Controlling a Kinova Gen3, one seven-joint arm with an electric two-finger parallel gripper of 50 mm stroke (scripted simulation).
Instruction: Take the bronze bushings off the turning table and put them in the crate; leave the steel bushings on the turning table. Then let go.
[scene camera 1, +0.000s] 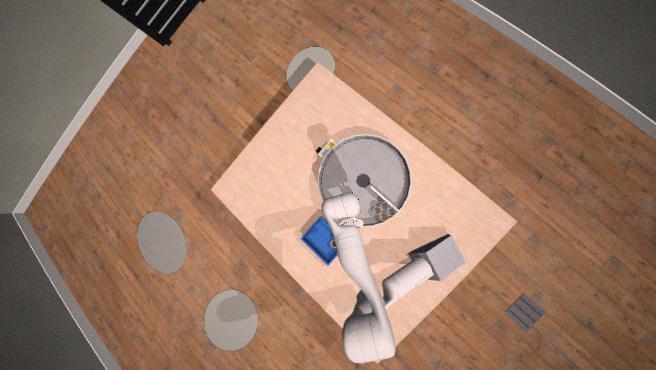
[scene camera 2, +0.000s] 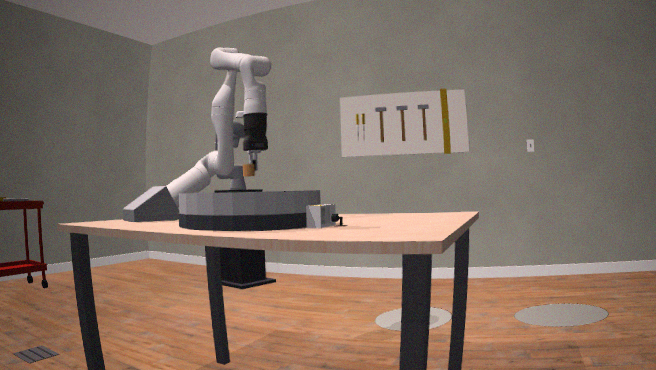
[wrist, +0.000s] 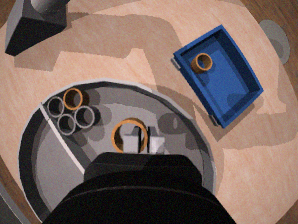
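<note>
The gripper (scene camera 2: 253, 170) is in view, and you can see the gripper in the wrist view (wrist: 144, 135) too. There is also a blue crate (wrist: 231, 83), and there is a grey turning table (wrist: 114, 104) as well.
</note>
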